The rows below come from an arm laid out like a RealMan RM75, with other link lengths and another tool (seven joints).
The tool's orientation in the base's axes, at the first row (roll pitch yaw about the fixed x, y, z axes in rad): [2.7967 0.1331 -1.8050]
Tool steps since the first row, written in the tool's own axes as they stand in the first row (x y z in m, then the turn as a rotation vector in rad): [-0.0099 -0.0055 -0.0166 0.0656 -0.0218 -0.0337]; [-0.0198 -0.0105 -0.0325 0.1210 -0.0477 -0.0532]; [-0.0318 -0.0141 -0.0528 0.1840 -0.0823 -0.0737]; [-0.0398 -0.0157 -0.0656 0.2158 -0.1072 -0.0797]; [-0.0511 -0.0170 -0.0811 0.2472 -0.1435 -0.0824]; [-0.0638 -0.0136 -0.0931 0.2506 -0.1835 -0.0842]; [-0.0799 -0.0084 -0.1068 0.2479 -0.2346 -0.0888]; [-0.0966 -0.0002 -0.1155 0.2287 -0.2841 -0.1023]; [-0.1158 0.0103 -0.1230 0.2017 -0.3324 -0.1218]
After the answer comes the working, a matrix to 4 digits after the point.
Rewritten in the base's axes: [0.0123 0.0053 0.0150 0.0152 -0.0738 0.0154]; [0.0240 0.0108 0.0294 0.0323 -0.1356 0.0176]; [0.0362 0.0176 0.0487 0.0560 -0.2065 0.0167]; [0.0434 0.0225 0.0612 0.0735 -0.2427 0.0098]; [0.0518 0.0301 0.0767 0.1007 -0.2799 -0.0040]; [0.0552 0.0405 0.0908 0.1375 -0.2905 -0.0162]; [0.0582 0.0542 0.1074 0.1868 -0.2978 -0.0287]; [0.0570 0.0700 0.1205 0.2411 -0.2906 -0.0301]; [0.0540 0.0888 0.1336 0.2979 -0.2769 -0.0245]
The tool's axes in the first row as the columns of a matrix, in the base's axes (rounded; the answer above uses it unrounded):
[-0.2300 -0.9258 -0.2999]
[-0.9641 0.1748 0.1999]
[-0.1327 0.3351 -0.9328]

